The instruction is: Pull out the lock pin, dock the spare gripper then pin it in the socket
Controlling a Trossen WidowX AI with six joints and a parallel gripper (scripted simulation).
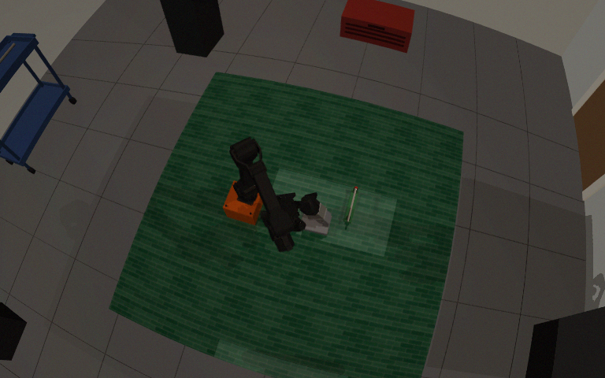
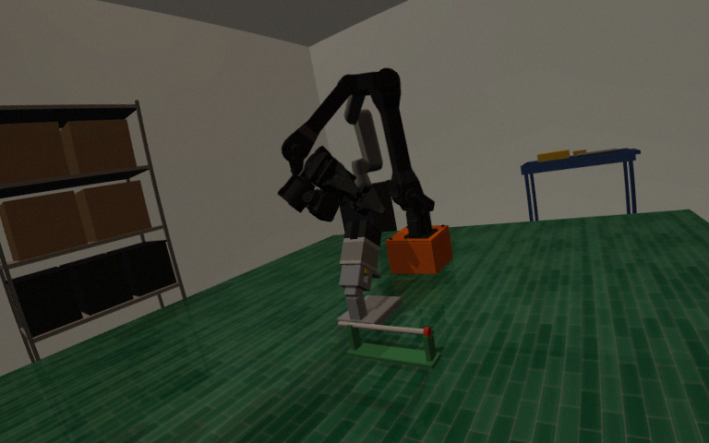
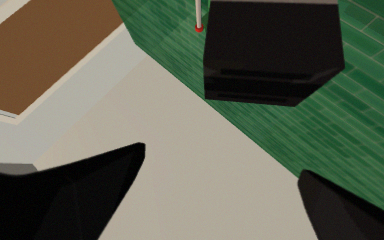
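Right now the green cradle is 18 cm below my gripper tip, 16 cm ahead of it and 10 cm to the left of it. From my gripper tip the other things lie so: grey mount: 15 cm below, 6 cm ahead, 1 cm to the right; spare gripper: 9 cm below, 4 cm ahead, 2 cm to the right.
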